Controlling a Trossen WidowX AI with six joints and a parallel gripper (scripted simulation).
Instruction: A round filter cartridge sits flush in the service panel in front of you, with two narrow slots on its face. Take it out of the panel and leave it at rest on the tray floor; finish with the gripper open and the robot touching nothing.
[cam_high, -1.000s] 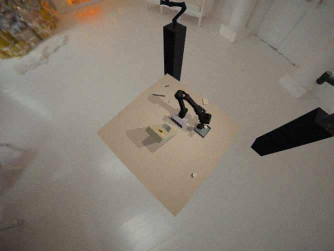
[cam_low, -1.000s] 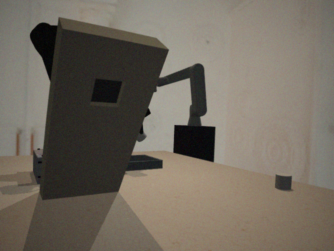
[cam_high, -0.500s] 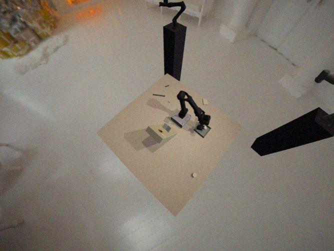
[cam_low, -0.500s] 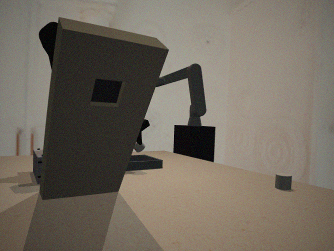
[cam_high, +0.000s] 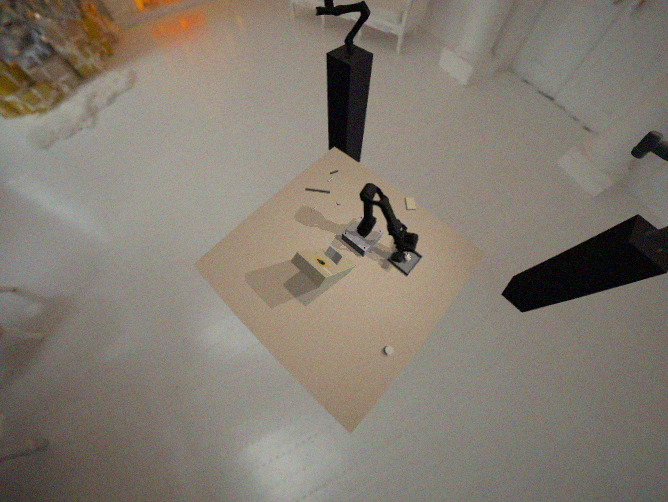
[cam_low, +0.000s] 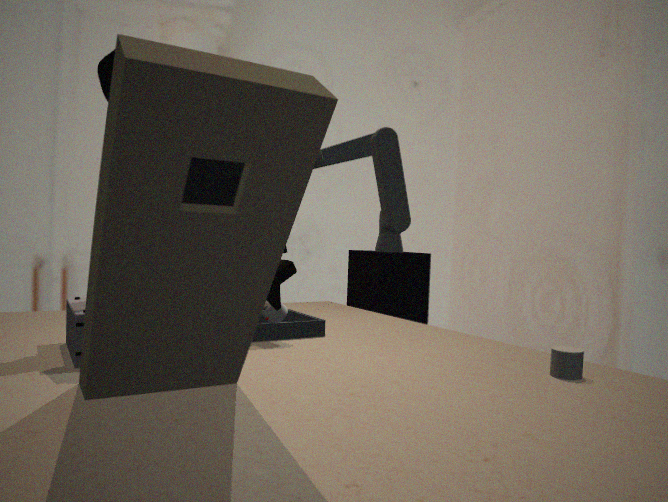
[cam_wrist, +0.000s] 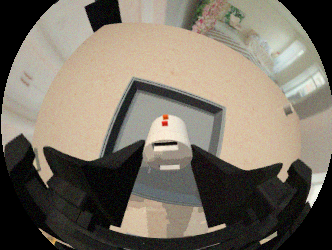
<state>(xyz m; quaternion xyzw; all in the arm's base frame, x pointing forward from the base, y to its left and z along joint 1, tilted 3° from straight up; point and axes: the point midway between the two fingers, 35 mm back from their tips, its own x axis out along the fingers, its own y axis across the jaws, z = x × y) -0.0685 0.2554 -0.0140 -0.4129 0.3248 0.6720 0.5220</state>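
Now: the round filter cartridge right at my gripper tip. From my gripper tip the other things lie so: tan service panel 39 cm ahead, 26 cm to the right, 13 cm above; grey tray 4 cm below.
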